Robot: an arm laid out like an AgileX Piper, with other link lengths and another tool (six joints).
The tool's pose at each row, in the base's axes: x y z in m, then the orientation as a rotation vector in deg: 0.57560 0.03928 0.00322 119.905 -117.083 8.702; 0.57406 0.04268 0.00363 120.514 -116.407 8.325; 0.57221 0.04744 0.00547 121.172 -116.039 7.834; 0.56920 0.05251 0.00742 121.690 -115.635 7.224; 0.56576 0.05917 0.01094 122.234 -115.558 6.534; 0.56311 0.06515 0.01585 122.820 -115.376 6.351; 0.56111 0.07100 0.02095 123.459 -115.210 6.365; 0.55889 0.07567 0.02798 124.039 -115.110 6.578
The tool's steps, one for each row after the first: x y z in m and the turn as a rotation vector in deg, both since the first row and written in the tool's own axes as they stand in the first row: -0.00327 0.00152 -0.00104 -0.145 -0.120 -0.643; -0.00757 0.00344 -0.00375 -0.187 -0.480 -1.155; -0.01218 0.00652 -0.00655 -0.377 -0.807 -1.634; -0.01800 0.01012 -0.01120 -0.450 -1.354 -1.959; -0.02283 0.01307 -0.01711 -0.291 -1.639 -2.317; -0.02748 0.01538 -0.02322 0.003 -1.869 -2.674; -0.03055 0.01808 -0.03093 0.390 -2.015 -2.955
